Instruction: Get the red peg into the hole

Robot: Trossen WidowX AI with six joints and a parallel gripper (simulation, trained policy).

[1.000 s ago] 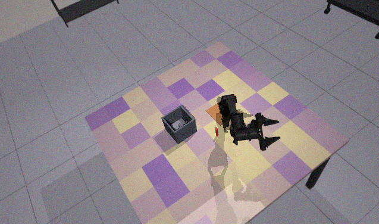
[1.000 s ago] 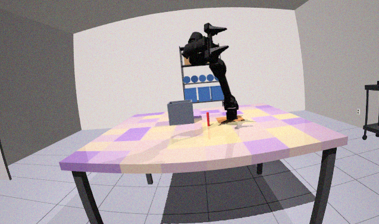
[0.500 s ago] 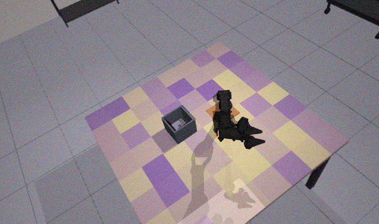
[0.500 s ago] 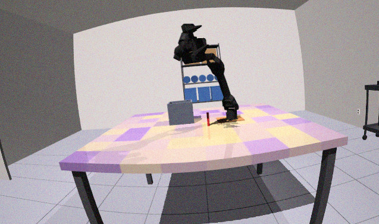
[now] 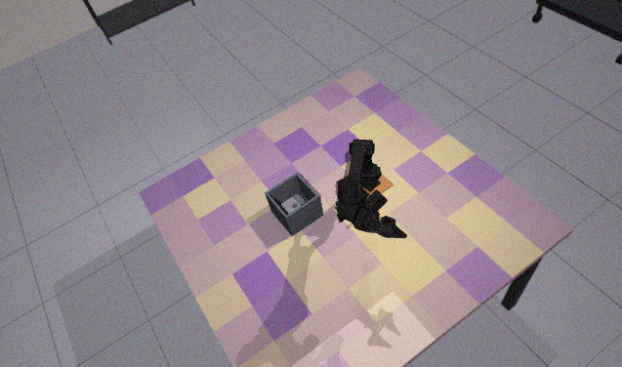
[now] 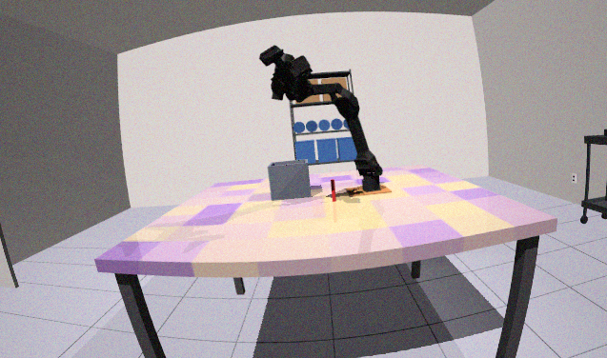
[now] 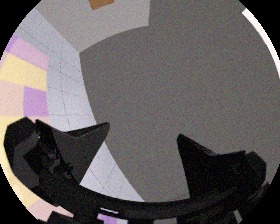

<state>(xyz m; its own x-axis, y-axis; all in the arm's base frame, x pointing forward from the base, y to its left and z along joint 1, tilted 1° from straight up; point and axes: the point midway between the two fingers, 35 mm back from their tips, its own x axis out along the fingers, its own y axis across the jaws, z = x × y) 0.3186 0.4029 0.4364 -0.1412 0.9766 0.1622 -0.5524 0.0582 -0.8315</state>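
Right now the red peg is 13 cm behind my gripper tip, 34 cm to the right of it and 41 cm below it. The rest, counted from my gripper tip: pale plate 55 cm to the right, 41 cm below.
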